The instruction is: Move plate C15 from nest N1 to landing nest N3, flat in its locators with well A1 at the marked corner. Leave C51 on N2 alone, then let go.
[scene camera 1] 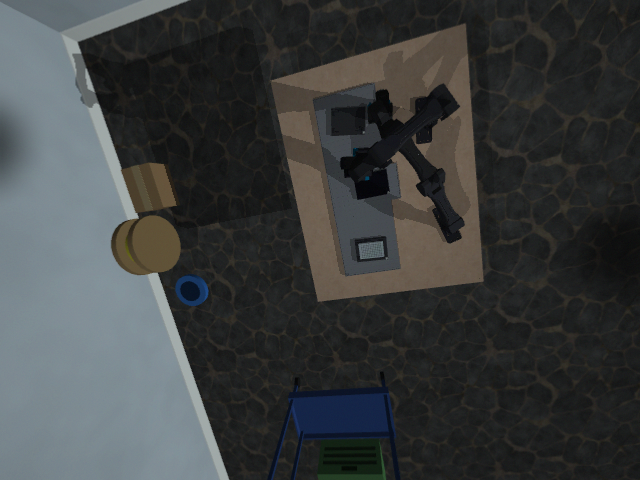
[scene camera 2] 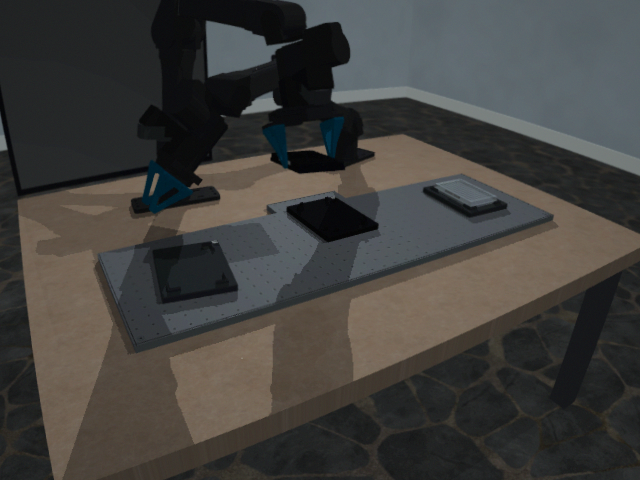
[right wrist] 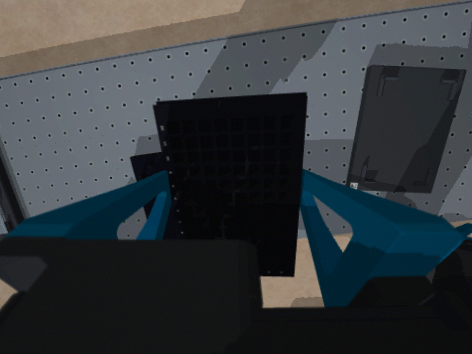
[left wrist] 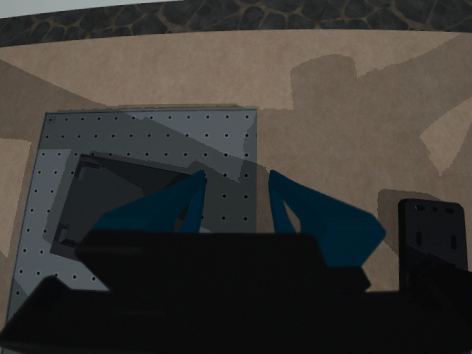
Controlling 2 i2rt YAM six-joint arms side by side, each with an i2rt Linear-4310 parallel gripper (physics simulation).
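My right gripper [scene camera 1: 364,165] [scene camera 2: 309,160] [right wrist: 235,177] is shut on a black gridded plate [scene camera 2: 317,166] [right wrist: 230,130], roughly level above the board between the upper and middle nests in scene camera 1. My left gripper [scene camera 1: 380,105] [scene camera 2: 154,207] [left wrist: 236,177] is partly open and empty, beside the dark grey nest [scene camera 1: 347,119] [scene camera 2: 193,271] [left wrist: 112,192] [right wrist: 407,130], which is empty and has corner locators. A black nest [scene camera 1: 374,187] [scene camera 2: 333,219] sits mid-board. A pale plate [scene camera 1: 371,250] [scene camera 2: 465,191] lies on the far nest [scene camera 2: 473,210]. Plate and nest labels are unreadable.
The grey perforated board [scene camera 1: 361,219] [scene camera 2: 403,229] [left wrist: 225,125] [right wrist: 90,125] lies on the wooden table [scene camera 1: 439,263] [scene camera 2: 439,315]. The arms cross in scene camera 1. An arm base plate [scene camera 2: 204,195] [left wrist: 432,225] stands beside the left gripper. A blue cart [scene camera 1: 338,413] stands off the table.
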